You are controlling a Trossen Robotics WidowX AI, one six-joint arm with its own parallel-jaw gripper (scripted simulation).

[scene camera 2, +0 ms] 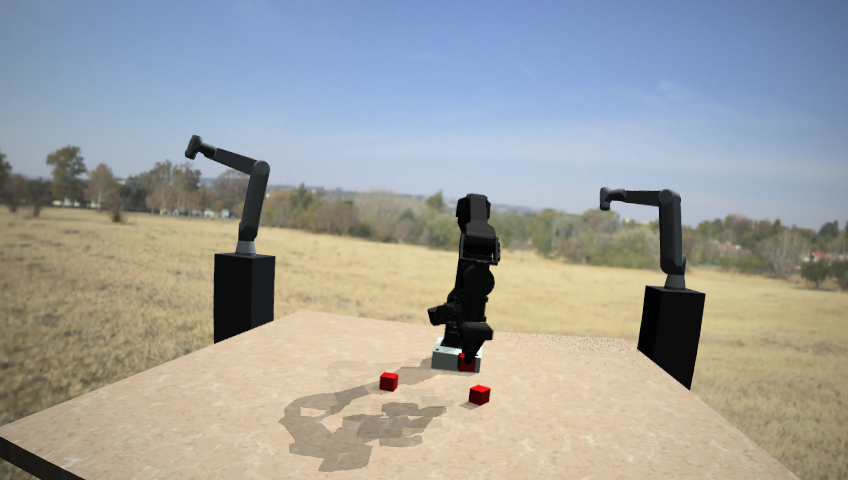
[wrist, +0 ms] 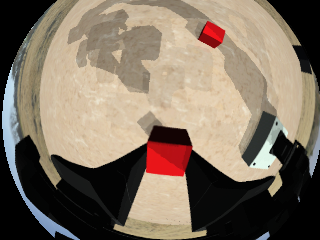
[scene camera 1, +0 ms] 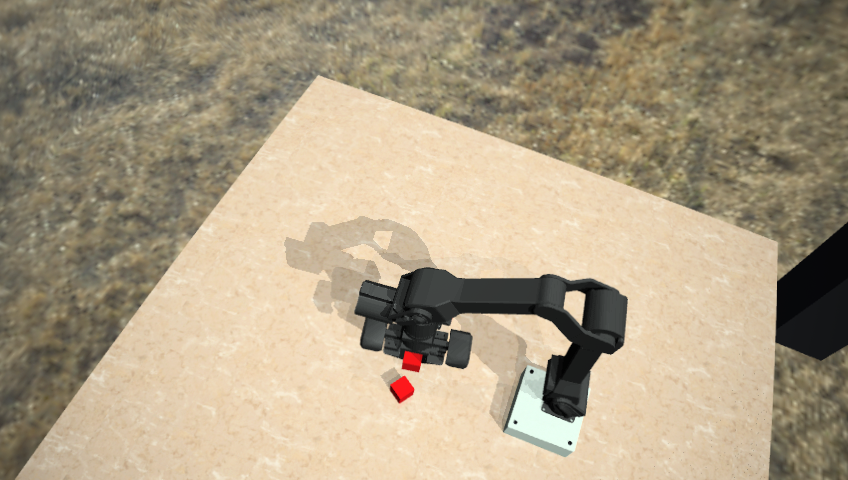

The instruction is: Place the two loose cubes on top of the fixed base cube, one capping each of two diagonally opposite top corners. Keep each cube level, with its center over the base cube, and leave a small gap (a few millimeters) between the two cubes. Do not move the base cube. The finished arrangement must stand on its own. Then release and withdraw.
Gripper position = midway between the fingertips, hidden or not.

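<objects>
I can see my gripper in scene camera 1 (412, 359) and in scene camera 2 (466, 362), and the wrist view (167, 150) shows it as well.
</objects>
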